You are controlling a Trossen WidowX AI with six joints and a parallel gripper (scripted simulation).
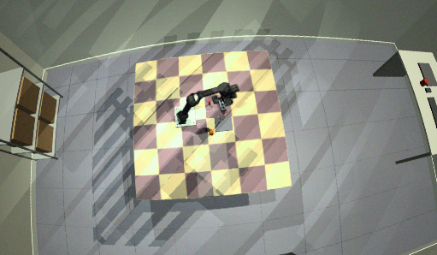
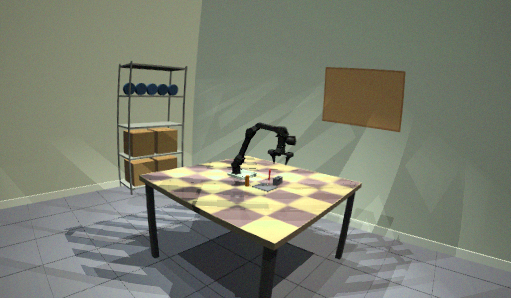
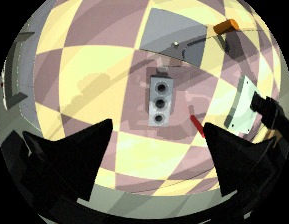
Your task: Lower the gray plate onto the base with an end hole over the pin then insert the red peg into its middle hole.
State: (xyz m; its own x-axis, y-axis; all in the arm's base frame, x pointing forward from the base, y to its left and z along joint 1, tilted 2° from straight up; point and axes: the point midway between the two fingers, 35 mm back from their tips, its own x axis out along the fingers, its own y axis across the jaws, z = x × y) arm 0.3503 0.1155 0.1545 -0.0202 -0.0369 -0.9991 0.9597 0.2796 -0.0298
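Right now my gripper tip is 120 mm above the gray plate, 10 mm to the right of it and 10 mm past it. The rest, counted from my gripper tip: red peg: 120 mm behind, 110 mm below, 30 mm to the left; then small orange cylinder: 220 mm to the right, 110 mm below, 100 mm behind; then gray base: 140 mm below, 130 mm to the right, 10 mm behind.
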